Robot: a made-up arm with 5 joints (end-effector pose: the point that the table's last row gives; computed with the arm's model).
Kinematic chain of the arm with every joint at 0, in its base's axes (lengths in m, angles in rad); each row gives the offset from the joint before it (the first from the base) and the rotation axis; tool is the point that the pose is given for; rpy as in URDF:
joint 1: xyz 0 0 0.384 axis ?
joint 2: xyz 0 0 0 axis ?
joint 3: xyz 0.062 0 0.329 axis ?
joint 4: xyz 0.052 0 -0.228 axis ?
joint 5: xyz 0.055 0 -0.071 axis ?
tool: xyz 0 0 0 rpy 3.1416 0 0
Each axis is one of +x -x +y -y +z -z.
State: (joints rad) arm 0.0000 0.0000 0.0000 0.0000 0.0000
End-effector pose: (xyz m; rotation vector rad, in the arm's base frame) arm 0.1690 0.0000 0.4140 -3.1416 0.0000 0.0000
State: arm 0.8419 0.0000 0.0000 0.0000 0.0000
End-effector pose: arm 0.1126 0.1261 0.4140 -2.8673 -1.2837 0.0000
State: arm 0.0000 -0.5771 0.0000 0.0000 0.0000
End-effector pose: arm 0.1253 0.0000 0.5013 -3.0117 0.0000 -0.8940
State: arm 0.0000 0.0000 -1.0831 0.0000 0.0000
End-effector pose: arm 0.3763 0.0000 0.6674 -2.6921 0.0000 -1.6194
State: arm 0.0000 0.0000 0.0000 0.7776 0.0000
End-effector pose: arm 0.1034 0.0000 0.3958 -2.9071 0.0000 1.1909
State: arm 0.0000 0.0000 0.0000 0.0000 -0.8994
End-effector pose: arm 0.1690 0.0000 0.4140 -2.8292 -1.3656 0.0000
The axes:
joint 1: +z
joint 2: +y
joint 3: +y
joint 4: +y
joint 5: -z

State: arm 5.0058 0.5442 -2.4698 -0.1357 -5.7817
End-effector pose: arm 0.1318 -0.4364 0.8433 0.8495 -1.0476 2.0821
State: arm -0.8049 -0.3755 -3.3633 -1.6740 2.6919
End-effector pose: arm -0.1754 0.1824 0.7843 -0.4167 -2.3216 -0.6437
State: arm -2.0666 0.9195 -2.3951 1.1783 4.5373
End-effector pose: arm -0.2876 -0.5317 0.5125 2.8209 -0.4563 -0.1409
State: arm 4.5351 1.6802 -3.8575 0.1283 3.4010
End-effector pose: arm -0.0909 -0.5076 0.5406 1.0042 0.6395 -1.3265
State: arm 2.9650 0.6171 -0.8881 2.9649 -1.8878
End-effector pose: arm -0.2675 0.0477 0.4509 -0.4053 0.3520 -2.0241
